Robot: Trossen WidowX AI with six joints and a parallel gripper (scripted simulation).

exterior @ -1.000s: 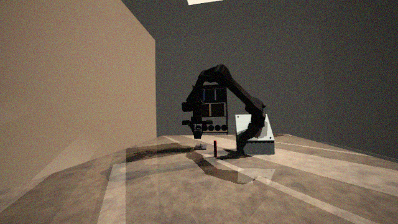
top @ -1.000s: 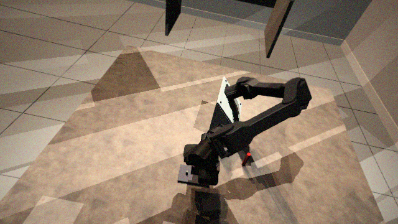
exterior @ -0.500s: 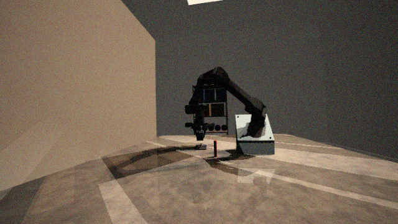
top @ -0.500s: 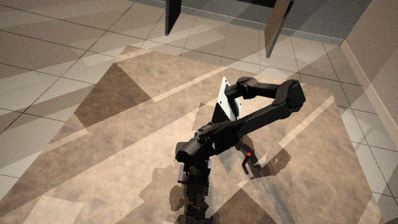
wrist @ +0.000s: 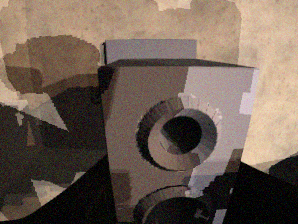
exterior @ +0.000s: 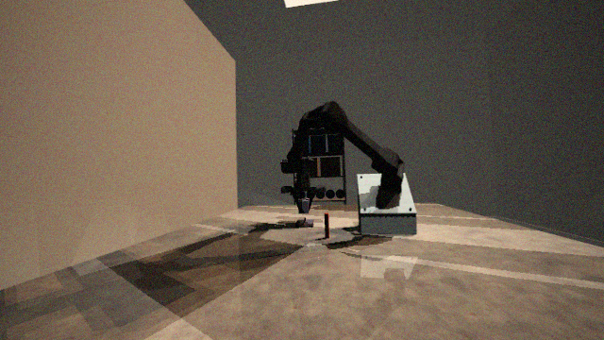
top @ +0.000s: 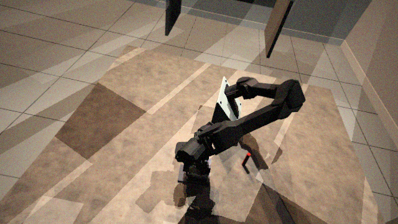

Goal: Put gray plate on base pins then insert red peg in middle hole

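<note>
The flat base is 5 cm below my gripper tip. The rest, counted from my gripper tip: red peg 12 cm behind, 18 cm to the left, 2 cm below; then gray plate 3 cm above.
</note>
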